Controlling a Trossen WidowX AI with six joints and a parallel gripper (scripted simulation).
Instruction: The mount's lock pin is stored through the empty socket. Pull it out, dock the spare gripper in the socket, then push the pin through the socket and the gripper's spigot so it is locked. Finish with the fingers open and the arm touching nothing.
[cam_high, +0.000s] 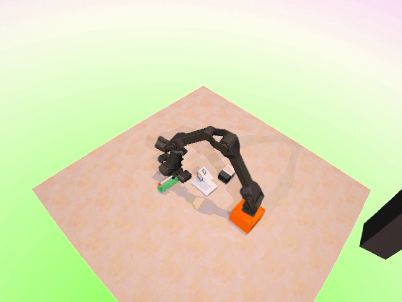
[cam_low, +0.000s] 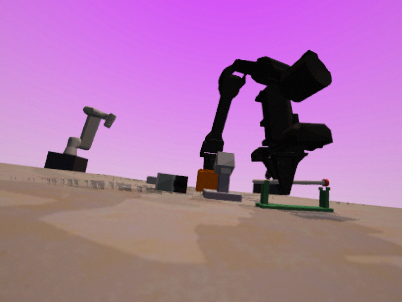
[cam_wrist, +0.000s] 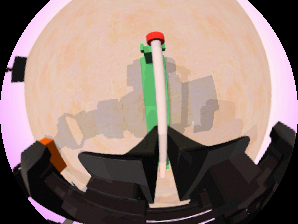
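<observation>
My gripper tip is now 2 cm to the right of the green cradle. From my gripper tip the other things lie so: spare gripper (22 cm behind, 19 cm to the right); then grey mount (13 cm behind, 7 cm to the right, 3 cm above).
</observation>
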